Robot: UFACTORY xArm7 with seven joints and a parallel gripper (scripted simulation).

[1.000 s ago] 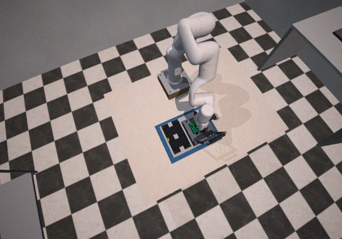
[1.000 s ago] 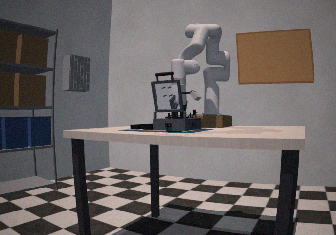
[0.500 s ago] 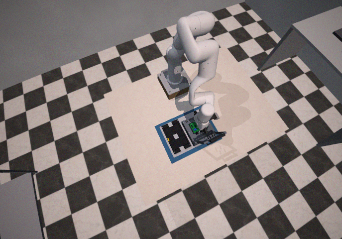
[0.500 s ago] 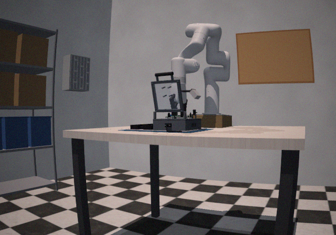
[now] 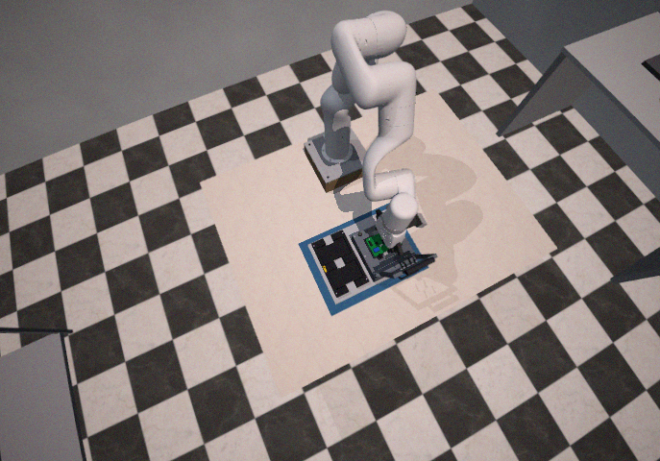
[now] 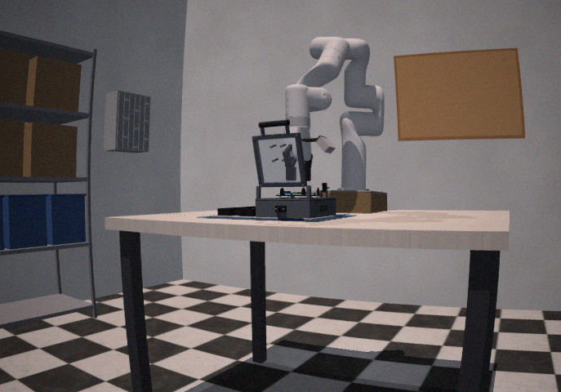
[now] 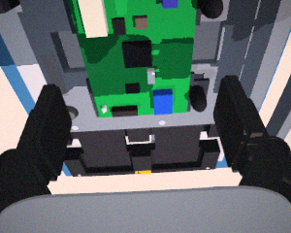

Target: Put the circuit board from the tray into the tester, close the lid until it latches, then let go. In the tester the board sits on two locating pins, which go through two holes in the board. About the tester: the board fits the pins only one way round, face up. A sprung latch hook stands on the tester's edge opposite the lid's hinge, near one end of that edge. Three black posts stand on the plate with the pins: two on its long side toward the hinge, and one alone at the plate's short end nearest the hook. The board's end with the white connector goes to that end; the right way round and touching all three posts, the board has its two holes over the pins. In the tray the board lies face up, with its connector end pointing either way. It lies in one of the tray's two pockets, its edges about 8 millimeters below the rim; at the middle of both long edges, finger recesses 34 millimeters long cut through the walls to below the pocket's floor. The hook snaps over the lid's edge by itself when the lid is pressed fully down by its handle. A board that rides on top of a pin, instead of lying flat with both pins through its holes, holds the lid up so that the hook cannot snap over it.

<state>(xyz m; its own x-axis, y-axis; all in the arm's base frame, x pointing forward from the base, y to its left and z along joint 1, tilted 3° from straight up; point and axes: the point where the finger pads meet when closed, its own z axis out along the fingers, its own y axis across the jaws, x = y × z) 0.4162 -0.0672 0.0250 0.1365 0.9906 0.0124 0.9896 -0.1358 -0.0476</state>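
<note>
Right now the green circuit board is 50 mm below my hand. From my hand the other things lie so: tester lid: 120 mm ahead, 10 mm to the right, 60 mm above; then latch hook: 60 mm behind, 70 mm to the left, 30 mm below.
</note>
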